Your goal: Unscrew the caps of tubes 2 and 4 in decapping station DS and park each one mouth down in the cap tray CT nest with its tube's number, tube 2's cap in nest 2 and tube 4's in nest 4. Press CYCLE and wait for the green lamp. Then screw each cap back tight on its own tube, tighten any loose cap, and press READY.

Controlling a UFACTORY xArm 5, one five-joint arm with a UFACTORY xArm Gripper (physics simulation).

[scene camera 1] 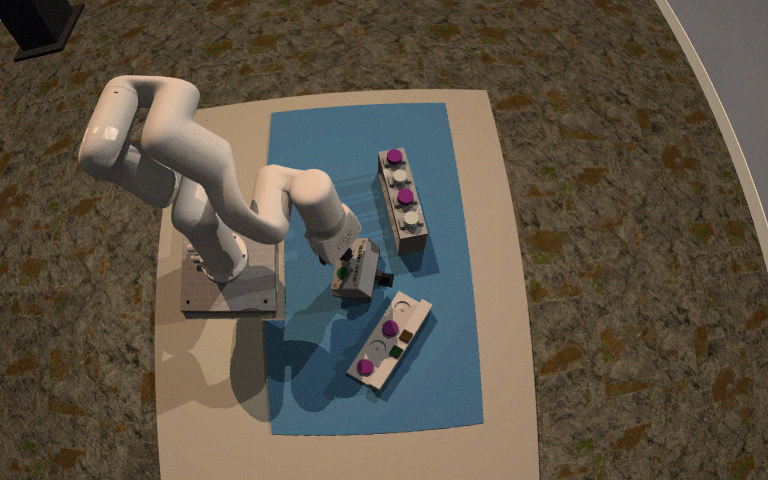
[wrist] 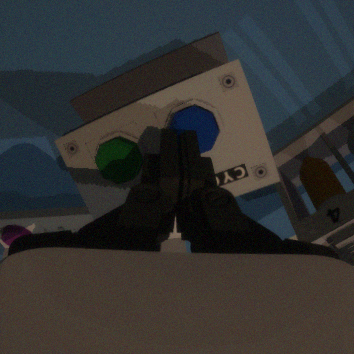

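Pixels of known places: gripper, fingertip midpoint: [scene camera 1: 345, 255] [wrist: 175, 155]; arm's base at its link origin: [scene camera 1: 223, 257].
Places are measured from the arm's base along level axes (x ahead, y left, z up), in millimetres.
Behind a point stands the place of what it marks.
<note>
My gripper [scene camera 1: 346, 255] {x 295, y -21, z 62 mm} [wrist: 175, 155] {x 295, y -21, z 62 mm} is shut and empty. Its fingertips overlap the lower edge of the blue button [wrist: 196, 125] {x 295, y -6, z 50 mm} beside the partly hidden CYCLE label [wrist: 232, 175] {x 329, y -5, z 60 mm}; contact is unclear. The green button [scene camera 1: 342, 272] {x 290, y -55, z 53 mm} [wrist: 118, 159] {x 287, y -52, z 51 mm} is on the same box [scene camera 1: 367, 277] {x 342, y -64, z 44 mm} [wrist: 252, 125] {x 314, y 18, z 48 mm}. Station DS [scene camera 1: 411, 242] {x 437, y 14, z 43 mm} holds tubes 2 [scene camera 1: 399, 177] {x 414, y 143, z 101 mm} and 4 [scene camera 1: 411, 219] {x 435, y 42, z 100 mm}, uncapped and white-topped; purple caps [scene camera 1: 394, 156] {x 405, y 196, z 103 mm} [scene camera 1: 405, 196] {x 425, y 95, z 102 mm} top tubes 1 and 3. Tray CT [scene camera 1: 423, 308] {x 459, y -130, z 27 mm} has purple caps in nest 2 [scene camera 1: 389, 328] {x 387, y -167, z 2 mm} and nest 4 [scene camera 1: 364, 367] {x 331, y -255, z 2 mm}.
The amber lamp [scene camera 1: 406, 335] {x 420, y -191, z 36 mm} and green lamp [scene camera 1: 395, 352] {x 396, y -228, z 36 mm} on the tray look dark. A small black block [scene camera 1: 386, 279] {x 383, y -51, z -8 mm} sticks out beside the button box. In the wrist view, an orange rounded shape [wrist: 320, 182] {x 420, y 45, z 27 mm} shows by the station's 4 mark. The blue mat [scene camera 1: 317, 413] {x 225, y -363, z -18 mm} lies under everything.
</note>
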